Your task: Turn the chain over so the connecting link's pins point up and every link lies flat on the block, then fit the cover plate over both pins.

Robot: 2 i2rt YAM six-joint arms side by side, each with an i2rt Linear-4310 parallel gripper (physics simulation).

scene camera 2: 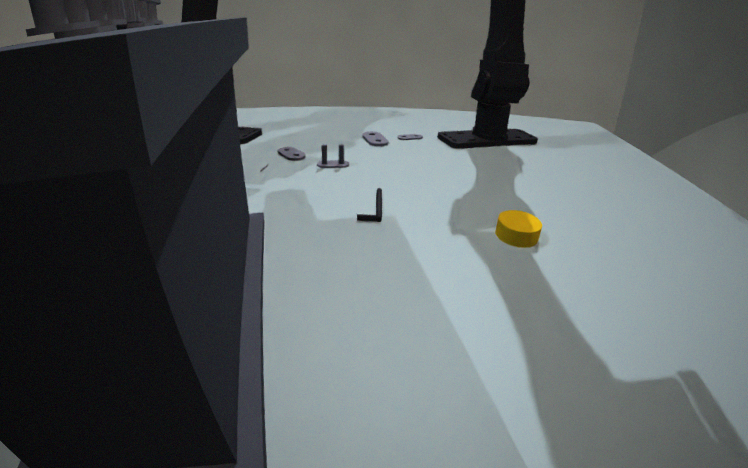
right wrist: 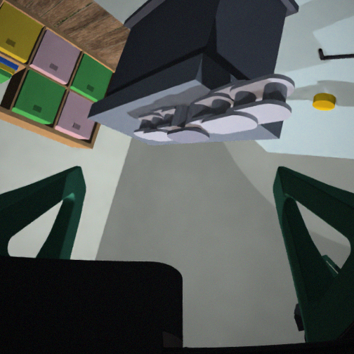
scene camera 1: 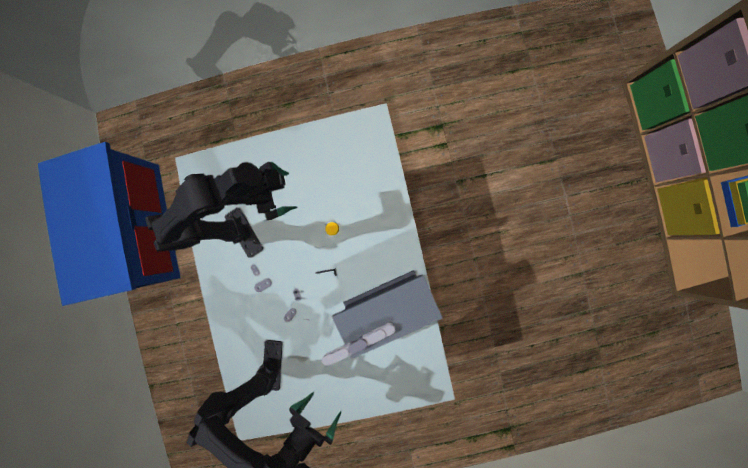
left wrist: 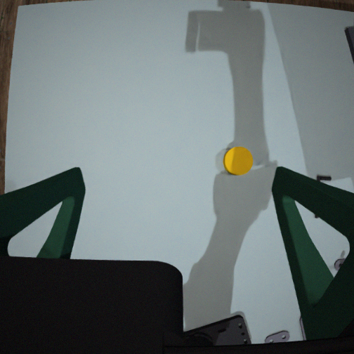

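The chain lies along one edge of the grey block, one end overhanging it in scene camera 1. Its links look stood on edge; which way the connecting link's pins point is unclear. A small plate with two upright pins lies on the table. Loose two-hole plates lie near it; which is the cover plate is unclear. My left gripper is open and empty, away from the block. My right gripper is open and empty, beside the chain, apart from it.
A yellow disc and a black L-shaped key lie on the table. A blue cabinet and a drawer shelf stand beyond the table.
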